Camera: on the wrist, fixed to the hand. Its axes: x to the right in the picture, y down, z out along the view.
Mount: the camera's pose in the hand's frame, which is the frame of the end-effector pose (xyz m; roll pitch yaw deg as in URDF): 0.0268 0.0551 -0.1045 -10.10 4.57 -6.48
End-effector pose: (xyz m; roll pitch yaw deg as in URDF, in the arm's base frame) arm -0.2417 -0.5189 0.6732 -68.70 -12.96 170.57
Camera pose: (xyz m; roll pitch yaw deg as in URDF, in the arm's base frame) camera -0.2745 -0.4350 0.5922 -76.74 -17.22 163.65
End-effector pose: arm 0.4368 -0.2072 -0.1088 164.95 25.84 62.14
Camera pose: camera 0.4946 -0.1537 -0.0168 158.44 22.88 70.21
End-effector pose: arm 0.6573 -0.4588 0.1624 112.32 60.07 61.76
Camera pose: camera 0.6341 -0.3420 0.1844 115.85 63.53 76.90
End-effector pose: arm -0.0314 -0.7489 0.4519 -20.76 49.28 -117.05
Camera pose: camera 0.0140 -0.6919 0.3551 -39.92 50.65 -129.20
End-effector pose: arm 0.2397 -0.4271 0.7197 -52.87 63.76 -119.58
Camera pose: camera 0.2377 -0.3292 0.6483 -76.40 60.46 -135.04
